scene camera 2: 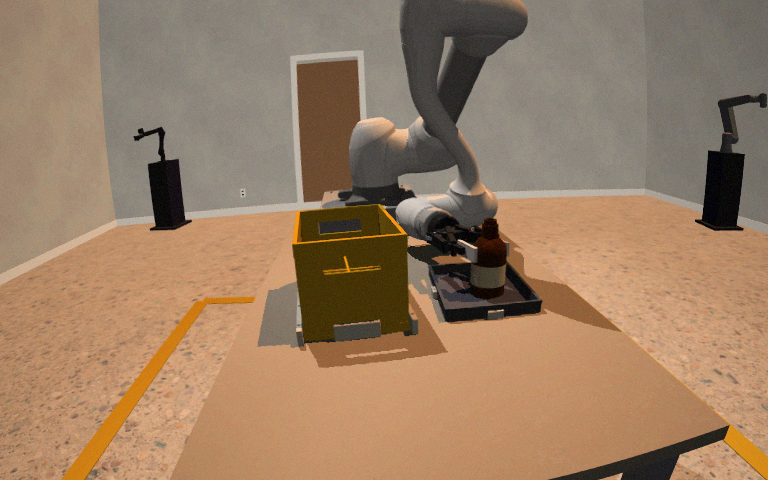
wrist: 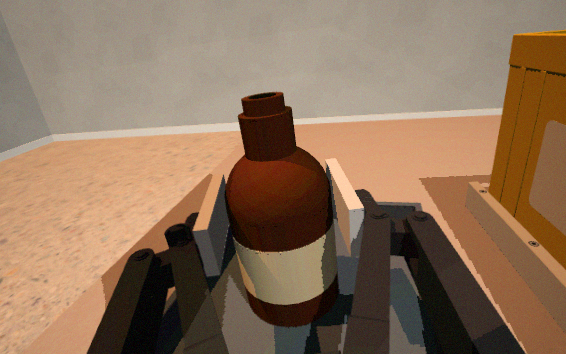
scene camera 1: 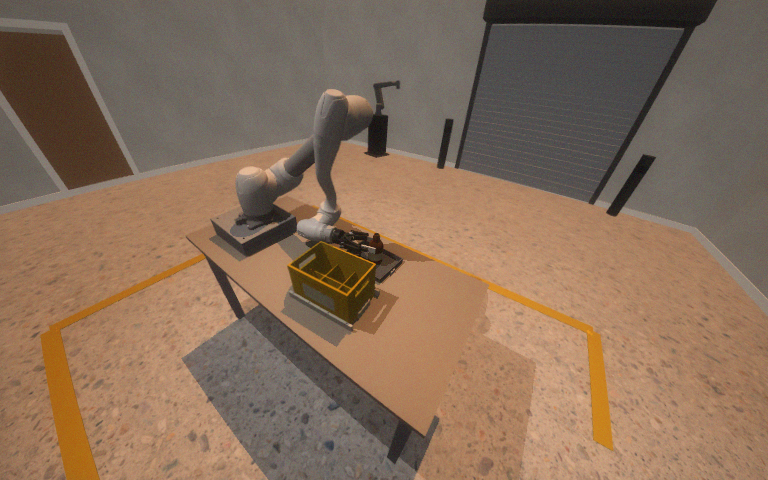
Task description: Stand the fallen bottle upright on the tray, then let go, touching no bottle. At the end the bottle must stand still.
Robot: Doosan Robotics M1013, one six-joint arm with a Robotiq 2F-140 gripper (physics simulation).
Labels:
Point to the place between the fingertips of the gripper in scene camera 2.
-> At 492, 252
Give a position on a brown bottle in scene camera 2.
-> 487, 280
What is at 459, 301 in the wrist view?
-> The gripper.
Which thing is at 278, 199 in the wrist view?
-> A brown bottle.

